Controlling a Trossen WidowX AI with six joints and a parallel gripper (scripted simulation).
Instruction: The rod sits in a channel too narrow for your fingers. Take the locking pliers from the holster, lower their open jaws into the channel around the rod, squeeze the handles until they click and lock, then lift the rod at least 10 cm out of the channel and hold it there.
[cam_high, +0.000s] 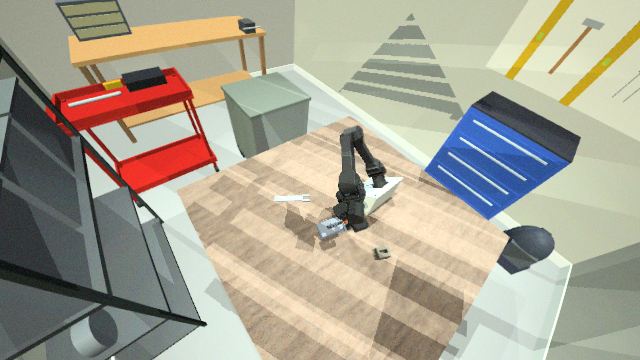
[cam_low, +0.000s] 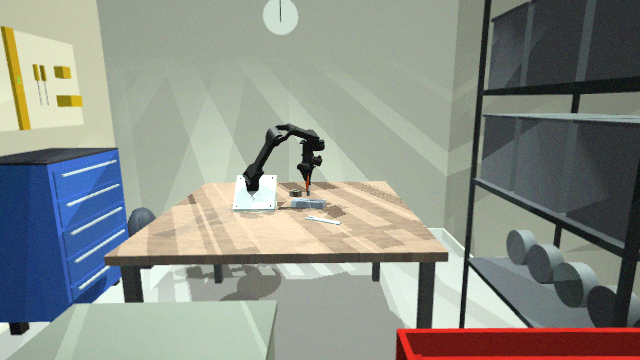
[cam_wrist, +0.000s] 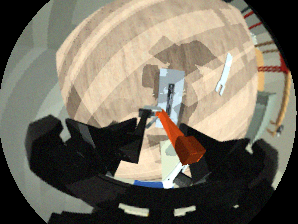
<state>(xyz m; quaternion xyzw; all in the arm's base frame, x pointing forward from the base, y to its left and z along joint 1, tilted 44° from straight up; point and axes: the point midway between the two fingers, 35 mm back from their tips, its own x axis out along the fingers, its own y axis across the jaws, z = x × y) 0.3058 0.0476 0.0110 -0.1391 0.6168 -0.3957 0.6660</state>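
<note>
Right now the light blue channel block is 40 mm to the right of my gripper tip and 120 mm below it. The rest, counted from my gripper tip: flat silver wrench (40 mm ahead, 290 mm to the right, 140 mm below); grey holster (70 mm behind, 200 mm to the left, 130 mm below).
</note>
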